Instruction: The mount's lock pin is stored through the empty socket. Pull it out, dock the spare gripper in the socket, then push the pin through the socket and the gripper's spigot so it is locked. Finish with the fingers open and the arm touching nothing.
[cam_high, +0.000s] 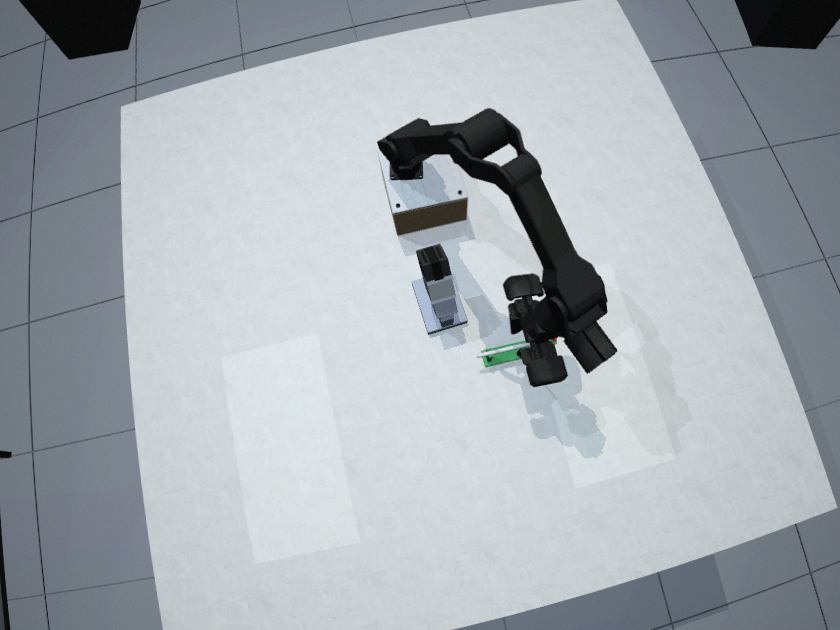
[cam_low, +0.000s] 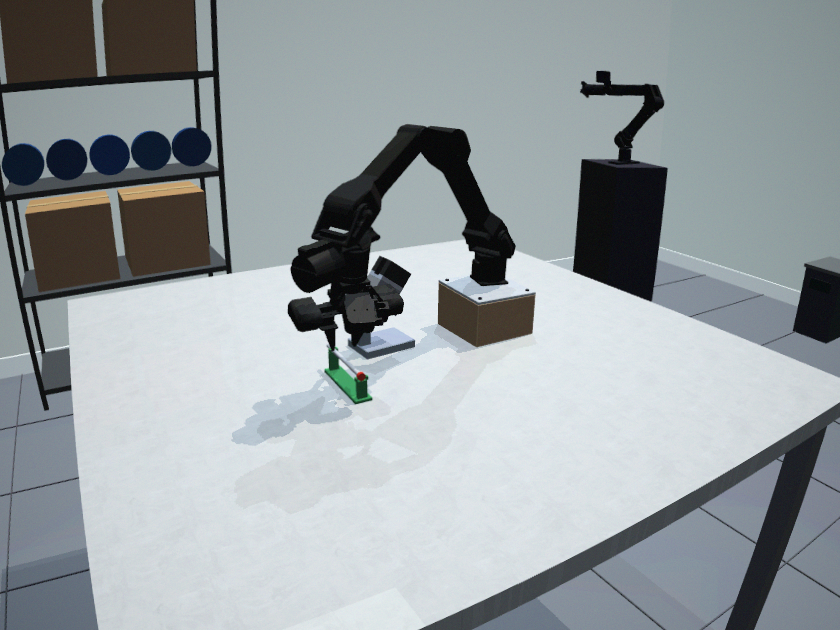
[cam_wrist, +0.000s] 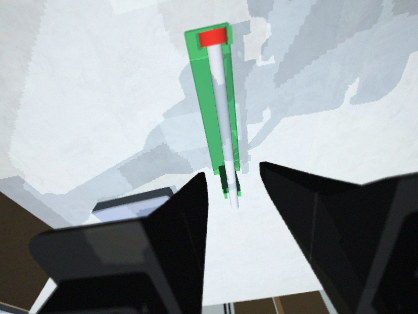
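The green rack lies 4 cm below my gripper tip and 1 cm to the left of it. Round my gripper tip: grey mount: 13 cm to the right, 9 cm behind, 2 cm below; then spare gripper: 14 cm to the right, 11 cm behind, 5 cm above.
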